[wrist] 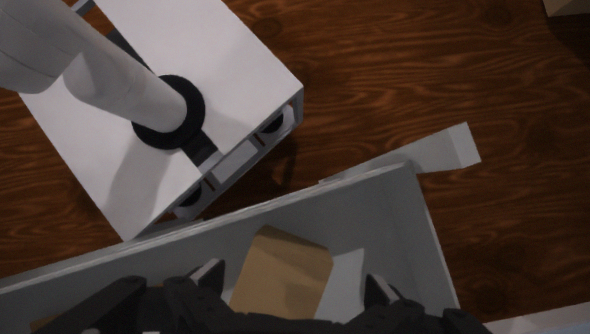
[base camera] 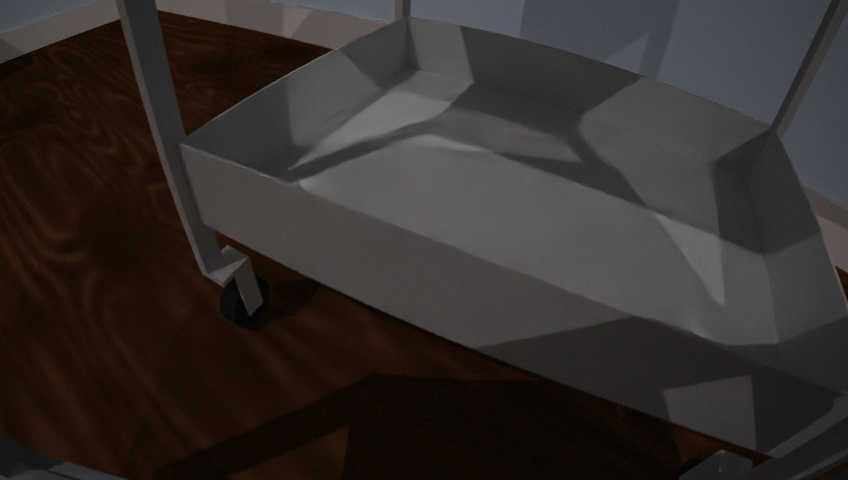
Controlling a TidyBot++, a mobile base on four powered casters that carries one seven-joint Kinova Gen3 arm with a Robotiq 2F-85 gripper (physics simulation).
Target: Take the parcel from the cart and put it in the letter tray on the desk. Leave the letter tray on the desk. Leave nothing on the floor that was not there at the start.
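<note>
A tan box-shaped parcel lies in the top tray of the grey cart, near its long wall, in the wrist view. My gripper is open above the cart, its fingertips on either side of the parcel in this view. The parcel's lower part is hidden behind the gripper, and I cannot tell how high the fingertips are above it. The letter tray and the desk do not show in either view.
Part of another tan object shows in the cart at the lower left, mostly behind the gripper. My white base stands close beside the cart's long side. A tan box shows at the top right corner. A blue wall stands behind the cart.
</note>
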